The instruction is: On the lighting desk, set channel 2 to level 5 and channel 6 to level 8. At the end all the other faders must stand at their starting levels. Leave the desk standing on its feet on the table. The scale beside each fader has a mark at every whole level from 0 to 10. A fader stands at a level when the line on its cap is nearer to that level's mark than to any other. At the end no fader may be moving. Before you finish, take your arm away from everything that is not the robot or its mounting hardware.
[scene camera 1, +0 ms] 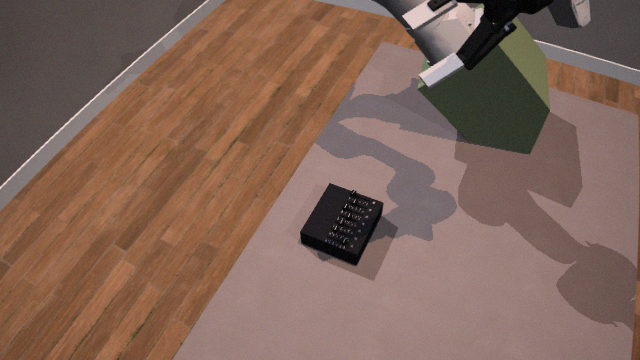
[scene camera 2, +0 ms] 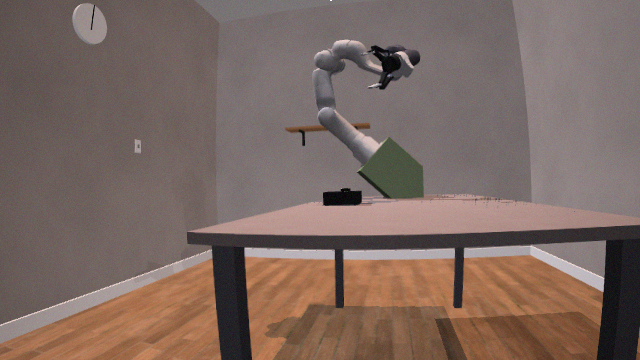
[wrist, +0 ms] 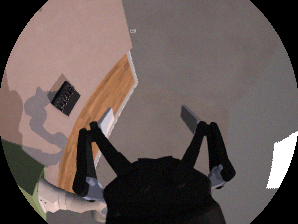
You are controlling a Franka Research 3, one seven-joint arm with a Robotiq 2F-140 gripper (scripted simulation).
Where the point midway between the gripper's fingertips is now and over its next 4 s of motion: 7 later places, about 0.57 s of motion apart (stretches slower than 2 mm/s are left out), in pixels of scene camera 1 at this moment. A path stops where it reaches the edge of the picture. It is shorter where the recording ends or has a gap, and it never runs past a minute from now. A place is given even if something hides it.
My gripper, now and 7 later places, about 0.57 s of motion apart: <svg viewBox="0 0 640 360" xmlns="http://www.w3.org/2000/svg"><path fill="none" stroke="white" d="M416 56L397 94L373 118L375 127L359 145L345 158L344 165L338 173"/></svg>
